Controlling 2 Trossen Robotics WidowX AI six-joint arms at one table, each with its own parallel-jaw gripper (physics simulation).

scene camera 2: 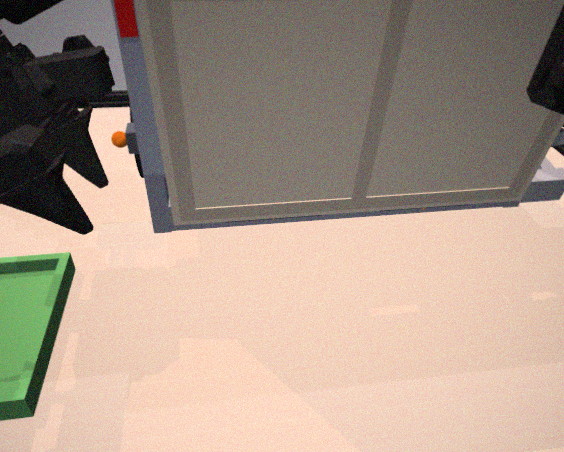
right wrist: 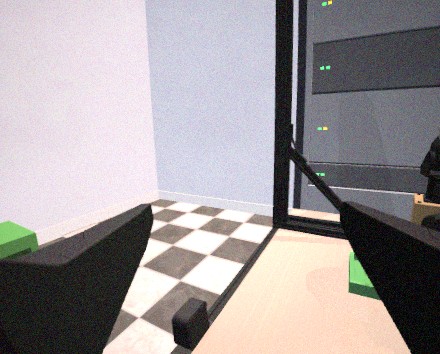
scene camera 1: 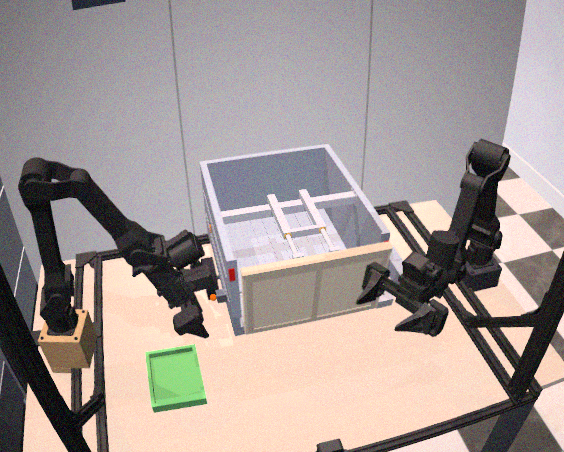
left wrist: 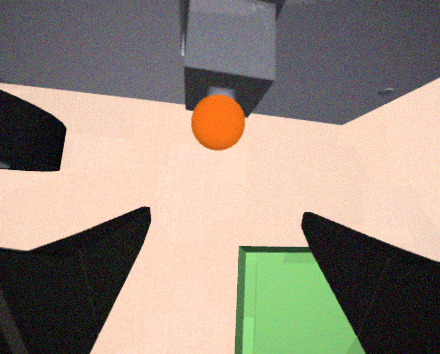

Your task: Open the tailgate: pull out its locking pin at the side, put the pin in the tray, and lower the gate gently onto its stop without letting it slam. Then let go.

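Frame: origin at the left arm's base, x ahead, y left, z up, level; metres.
Where they show: left gripper, between the fingertips: (scene camera 2: pixel 97 207) (scene camera 1: pixel 204 324) (left wrist: pixel 227 216); right gripper, between the fingertips: (right wrist: pixel 245 211) (scene camera 1: pixel 375 315); left arm's base, origin of its link: (right wrist: pixel 439 201) (scene camera 1: pixel 63 325); right arm's base, origin of its link: (scene camera 1: pixel 478 259).
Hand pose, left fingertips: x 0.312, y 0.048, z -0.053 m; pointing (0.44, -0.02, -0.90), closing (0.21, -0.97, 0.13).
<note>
Things, the pixels of their top centre, and the offset from my left fingertips. "spot": a spot on its surface instead.
- locking pin's orange ball head, centre of its top: (left wrist: pixel 222 111) (scene camera 2: pixel 118 131) (scene camera 1: pixel 212 295) dx +0.026, dy +0.022, dz +0.069 m
- grey bracket, a spot on its surface: (left wrist: pixel 230 40) spot: dx +0.041, dy +0.025, dz +0.073 m
- green tray, centre of its top: (left wrist: pixel 338 328) (scene camera 1: pixel 174 374) (right wrist: pixel 396 274) dx -0.065, dy -0.116, dz -0.034 m
- grey truck bed, a spot on its surface: (scene camera 1: pixel 265 154) spot: dx +0.155, dy +0.352, dz +0.225 m
The locking pin's orange ball head (scene camera 1: pixel 213 297) (scene camera 2: pixel 119 139) (left wrist: pixel 218 122) sticks out of a grey bracket (left wrist: pixel 230 40) on the left side of the truck bed. The tailgate (scene camera 1: pixel 287 300) (scene camera 2: pixel 280 100) stands upright and closed. The green tray (scene camera 1: pixel 180 404) (scene camera 2: pixel 49 345) (left wrist: pixel 240 300) (right wrist: pixel 362 289) lies at the front left. My left gripper (scene camera 1: pixel 200 327) (scene camera 2: pixel 95 208) (left wrist: pixel 227 216) is open and empty beside the pin, with the ball beyond its fingertips. My right gripper (scene camera 1: pixel 377 315) (right wrist: pixel 245 211) is open and empty in front of the tailgate's right part.
The grey truck bed (scene camera 1: pixel 265 154) holds two pale rails and a crossbar. A black frame (scene camera 1: pixel 100 320) runs along the table's edges. A green block (right wrist: pixel 15 240) shows at the left edge of the right wrist view; what it is cannot be told.
</note>
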